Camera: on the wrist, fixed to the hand. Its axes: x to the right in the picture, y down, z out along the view.
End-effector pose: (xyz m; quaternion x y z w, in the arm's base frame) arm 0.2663 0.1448 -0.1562 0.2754 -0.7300 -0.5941 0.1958
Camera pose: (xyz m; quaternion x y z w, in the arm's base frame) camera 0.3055 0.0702 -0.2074 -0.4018 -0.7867 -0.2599 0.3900
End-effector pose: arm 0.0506 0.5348 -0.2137 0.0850 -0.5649 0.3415 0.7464
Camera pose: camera 0.1484 0.5279 -0.2032 -0.2015 -0.5537 0.7892 0.1731
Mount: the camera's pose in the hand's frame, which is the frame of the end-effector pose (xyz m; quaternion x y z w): 0.0192 -0.0672 -0.0696 0.0916 -0.1796 0.6908 0.6944
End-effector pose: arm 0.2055 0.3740 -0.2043 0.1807 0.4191 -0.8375 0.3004
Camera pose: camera 0.1506 0.4551 -0.2157 0.2921 0.0355 -0.4449 0.8459
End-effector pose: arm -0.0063 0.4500 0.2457 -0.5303 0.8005 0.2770 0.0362
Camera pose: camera 0.0602 0.3815 0.2705 0.2378 0.9410 0.2393 0.0261
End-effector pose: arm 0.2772 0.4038 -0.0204 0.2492 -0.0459 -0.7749 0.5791
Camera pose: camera 0.2451 0.4231 -0.1116 0.0552 -0.3790 -0.1786 0.9063
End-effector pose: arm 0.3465 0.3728 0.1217 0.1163 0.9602 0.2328 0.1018
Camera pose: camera 0.2990 0.2904 0.1480 0.7952 0.5894 0.1231 0.0717
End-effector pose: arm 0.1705 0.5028 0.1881 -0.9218 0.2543 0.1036 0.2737
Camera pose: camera 0.2257 0.5045 0.2698 -0.4207 0.7737 0.4033 0.2486
